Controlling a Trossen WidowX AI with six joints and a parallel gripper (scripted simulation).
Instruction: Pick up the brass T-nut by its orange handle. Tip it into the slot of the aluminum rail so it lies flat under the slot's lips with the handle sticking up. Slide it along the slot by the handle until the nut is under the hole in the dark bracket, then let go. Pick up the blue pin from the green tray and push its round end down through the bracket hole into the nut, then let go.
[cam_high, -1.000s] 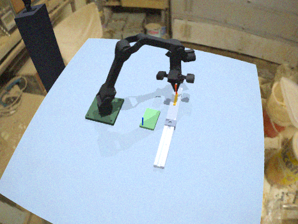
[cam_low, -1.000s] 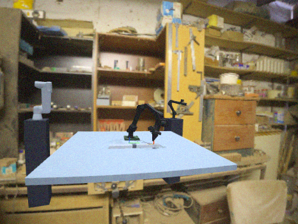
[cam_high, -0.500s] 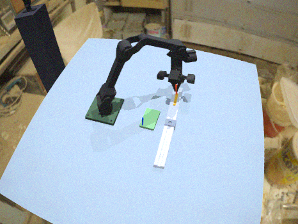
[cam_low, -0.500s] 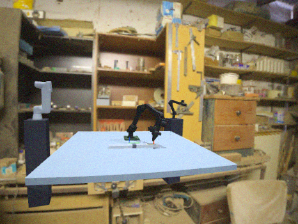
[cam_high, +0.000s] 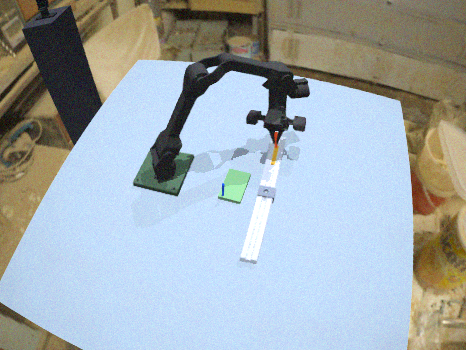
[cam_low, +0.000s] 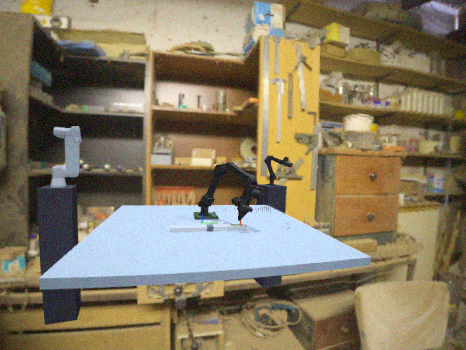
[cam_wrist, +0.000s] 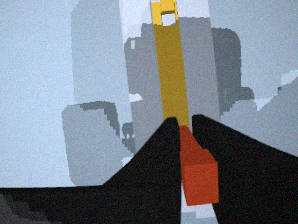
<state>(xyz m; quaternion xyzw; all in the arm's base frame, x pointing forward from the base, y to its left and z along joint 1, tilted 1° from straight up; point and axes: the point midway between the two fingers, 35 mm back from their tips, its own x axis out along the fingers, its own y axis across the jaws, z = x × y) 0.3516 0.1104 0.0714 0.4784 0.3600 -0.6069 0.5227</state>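
The blue pin lies 18 cm to the right of my gripper tip, 16 cm behind it and 3 cm below it. The rest, counted from my gripper tip: aluminum rail: 17 cm to the right, 3 cm below, 3 cm behind; green tray: 16 cm to the right, 14 cm behind, 5 cm below.
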